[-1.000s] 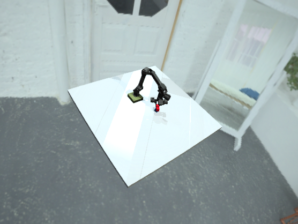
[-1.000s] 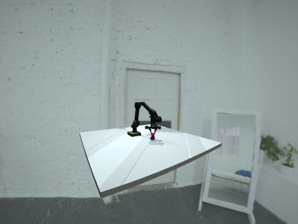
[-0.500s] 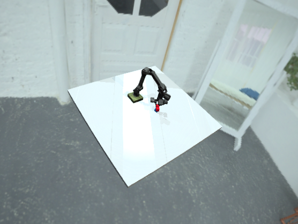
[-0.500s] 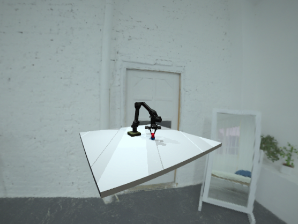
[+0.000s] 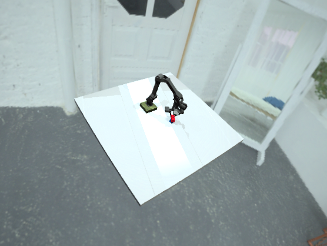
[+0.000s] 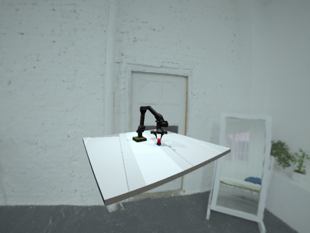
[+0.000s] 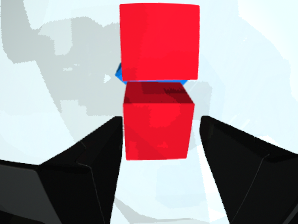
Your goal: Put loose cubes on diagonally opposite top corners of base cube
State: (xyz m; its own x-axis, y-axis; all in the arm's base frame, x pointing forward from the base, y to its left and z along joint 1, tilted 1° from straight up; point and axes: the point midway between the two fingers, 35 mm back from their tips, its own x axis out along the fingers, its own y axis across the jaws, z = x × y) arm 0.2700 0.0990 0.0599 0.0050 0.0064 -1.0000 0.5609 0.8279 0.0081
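Right now the blue cube is 2 cm ahead of my gripper tip, 1 cm to the right of it and 4 cm below it.
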